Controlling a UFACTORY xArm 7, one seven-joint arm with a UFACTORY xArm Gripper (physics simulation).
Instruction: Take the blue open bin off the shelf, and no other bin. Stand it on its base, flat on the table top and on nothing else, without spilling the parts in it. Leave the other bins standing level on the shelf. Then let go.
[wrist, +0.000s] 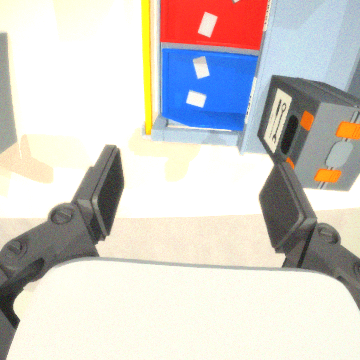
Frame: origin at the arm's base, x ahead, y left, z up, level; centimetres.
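Where they show: gripper, between the fingertips: (195, 171).
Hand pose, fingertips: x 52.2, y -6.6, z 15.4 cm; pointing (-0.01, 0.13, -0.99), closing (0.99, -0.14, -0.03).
Each offset is from my fingertips to the top centre of the thing. "pt": to the spot under its first point.
The blue open bin @(dz -19.7, dx +3.4, dy -0.5 cm) (224, 80) sits in the end slot of the shelf @(pt dz -19.3, dx +0.1, dy -6.9 cm) (195, 137) at the top centre of the wrist view, with two small white parts in it. A red bin @(pt dz -26.9, dx +7.0, dy +8.2 cm) (240, 25) stands next to it on the same shelf, also holding white parts, and is cut off by the view's top edge. My gripper (195, 171) is wide open with nothing between its fingers. In the view its fingertips are below the blue bin and apart from it.
A dark grey toolbox @(dz -5.4, dx +12.7, dy -1.9 cm) (305, 130) with orange latches stands at the right, close to the shelf and, in the view, beside my right fingertip. A yellow strip @(pt dz -21.3, dx -6.6, dy +2.7 cm) (147, 70) runs along the shelf's left side. A grey object (6, 95) shows at the left edge.
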